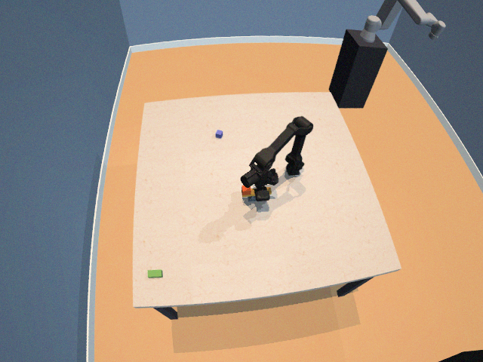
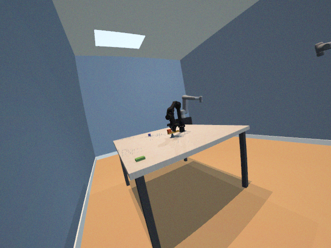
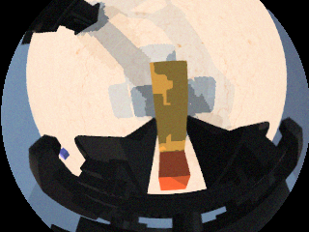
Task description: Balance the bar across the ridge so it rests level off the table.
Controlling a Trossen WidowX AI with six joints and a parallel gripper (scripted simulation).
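My gripper tip is now 40 mm short of the bar and 10 mm below it. Round my gripper tip: flat green block: 520 mm ahead, 360 mm to the left, 40 mm below; purple cube: 430 mm to the right, 160 mm ahead, 40 mm below.
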